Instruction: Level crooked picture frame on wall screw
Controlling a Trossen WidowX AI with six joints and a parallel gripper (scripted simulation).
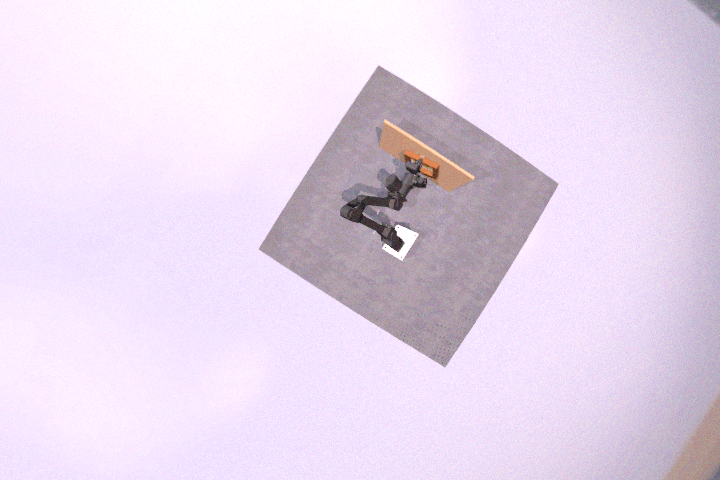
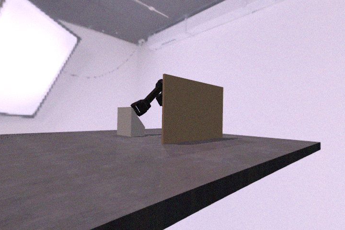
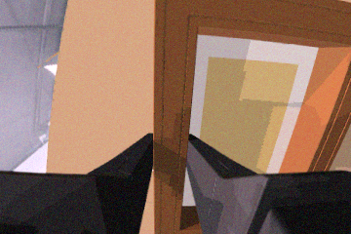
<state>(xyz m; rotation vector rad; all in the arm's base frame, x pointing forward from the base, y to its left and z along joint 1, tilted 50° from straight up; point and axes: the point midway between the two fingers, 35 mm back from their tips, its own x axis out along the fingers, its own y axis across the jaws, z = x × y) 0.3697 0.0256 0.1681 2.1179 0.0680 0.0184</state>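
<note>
Right now the picture frame is 50 mm below my gripper tip, 10 mm to the right of it and 10 mm ahead of it. Round my gripper tip: wall board: 70 mm below, 20 mm ahead.
</note>
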